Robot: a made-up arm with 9 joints. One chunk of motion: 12 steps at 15 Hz.
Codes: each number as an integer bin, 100 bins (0 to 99) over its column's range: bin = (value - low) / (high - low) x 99, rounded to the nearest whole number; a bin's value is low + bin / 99 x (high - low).
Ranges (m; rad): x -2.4..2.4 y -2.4..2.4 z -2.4..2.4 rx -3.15..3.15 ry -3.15..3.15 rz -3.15..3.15
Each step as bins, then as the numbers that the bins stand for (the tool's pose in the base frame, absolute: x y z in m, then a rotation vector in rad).
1 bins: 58 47 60 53 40 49
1 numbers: 0.4121 -0.1212 0.5091 0.2227 -0.6045 -0.0318
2 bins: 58 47 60 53 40 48
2 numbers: 0.4121 -0.1212 0.5091 0.2227 -0.6045 -0.0955
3 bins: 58 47 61 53 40 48
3 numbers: 0.4121 -0.1212 0.5576 0.2227 -0.6045 -0.0955
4 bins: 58 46 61 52 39 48
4 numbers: 0.4121 -0.1697 0.5576 0.1591 -0.6682 -0.0955
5 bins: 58 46 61 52 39 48
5 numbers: 0.4121 -0.1697 0.5576 0.1591 -0.6682 -0.0955
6 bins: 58 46 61 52 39 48
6 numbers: 0.4121 -0.1697 0.5576 0.1591 -0.6682 -0.0955
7 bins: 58 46 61 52 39 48
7 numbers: 0.4121 -0.1697 0.5576 0.1591 -0.6682 -0.0955
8 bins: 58 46 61 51 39 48
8 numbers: 0.4121 -0.1697 0.5576 0.0955 -0.6682 -0.0955
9 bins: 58 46 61 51 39 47
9 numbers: 0.4121 -0.1697 0.5576 0.0955 -0.6682 -0.1591
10 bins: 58 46 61 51 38 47
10 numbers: 0.4121 -0.1697 0.5576 0.0955 -0.7318 -0.1591
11 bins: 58 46 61 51 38 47
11 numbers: 0.4121 -0.1697 0.5576 0.0955 -0.7318 -0.1591
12 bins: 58 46 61 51 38 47
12 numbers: 0.4121 -0.1697 0.5576 0.0955 -0.7318 -0.1591
